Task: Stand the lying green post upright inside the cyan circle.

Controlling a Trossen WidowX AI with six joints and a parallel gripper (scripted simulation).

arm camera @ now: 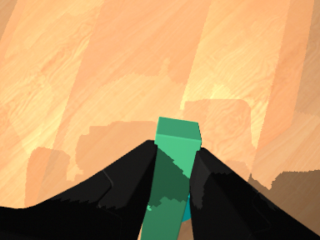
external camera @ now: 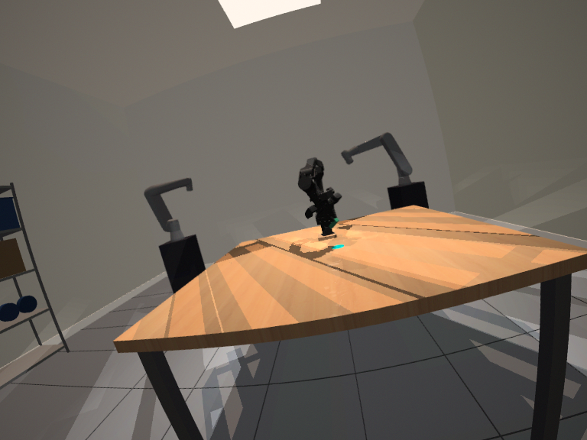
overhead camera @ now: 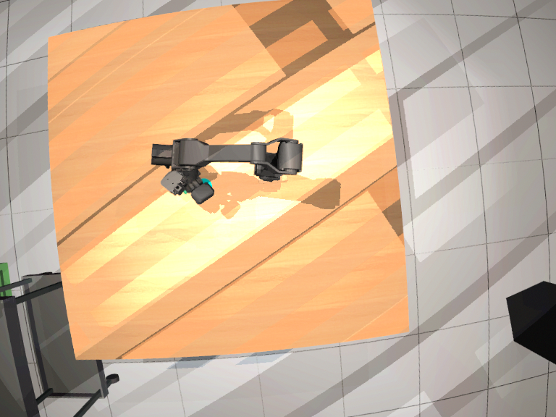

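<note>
Right now the cyan circle is 3 cm behind my gripper tip, 1 cm to the right of it and 12 cm below it. Also, from my gripper tip: green post: 2 cm behind, 1 cm to the right, 1 cm below.
</note>
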